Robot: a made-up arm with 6 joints. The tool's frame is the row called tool.
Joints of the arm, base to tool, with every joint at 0 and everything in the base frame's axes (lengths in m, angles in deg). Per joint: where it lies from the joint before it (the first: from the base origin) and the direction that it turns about. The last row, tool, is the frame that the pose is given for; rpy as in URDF.
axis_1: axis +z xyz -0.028 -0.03 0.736
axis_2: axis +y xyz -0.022 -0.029 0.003
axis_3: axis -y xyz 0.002 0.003 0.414
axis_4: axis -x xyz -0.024 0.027 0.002
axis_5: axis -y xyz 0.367 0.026 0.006
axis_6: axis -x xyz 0 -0.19 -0.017
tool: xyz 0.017 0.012 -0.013 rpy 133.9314 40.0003 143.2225
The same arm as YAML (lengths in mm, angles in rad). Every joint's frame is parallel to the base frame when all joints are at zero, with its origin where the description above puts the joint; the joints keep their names.
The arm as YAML. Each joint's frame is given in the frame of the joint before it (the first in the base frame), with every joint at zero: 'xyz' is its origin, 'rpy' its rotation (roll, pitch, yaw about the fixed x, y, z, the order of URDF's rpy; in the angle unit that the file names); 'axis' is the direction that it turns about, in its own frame. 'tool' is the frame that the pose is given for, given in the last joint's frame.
units:
  length: mm
  angle: rad
joints:
  - name: axis_1
    type: revolute
    origin:
      xyz: [-28.0, -30.0, 736.0]
      rpy: [0.0, 0.0, 0.0]
    axis: [0.0, 0.0, 1.0]
  - name: axis_2
    type: revolute
    origin:
      xyz: [-22.0, -29.0, 3.0]
      rpy: [0.0, 0.0, 0.0]
    axis: [0.0, 1.0, 0.0]
  - name: axis_3
    type: revolute
    origin:
      xyz: [2.0, 3.0, 414.0]
      rpy: [0.0, 0.0, 0.0]
    axis: [0.0, -1.0, 0.0]
  - name: axis_4
    type: revolute
    origin:
      xyz: [-24.0, 27.0, 2.0]
      rpy: [0.0, 0.0, 0.0]
    axis: [-1.0, 0.0, 0.0]
  - name: axis_5
    type: revolute
    origin:
      xyz: [367.0, 26.0, 6.0]
      rpy: [0.0, 0.0, 0.0]
    axis: [0.0, -1.0, 0.0]
  - name: axis_6
    type: revolute
    origin:
      xyz: [0.0, -190.0, -17.0]
      rpy: [0.0, 0.0, 0.0]
    axis: [-1.0, 0.0, 0.0]
tool:
  origin:
    xyz: [17.0, 12.0, -13.0]
    rpy: [2.3375, 0.6981, 2.4997]

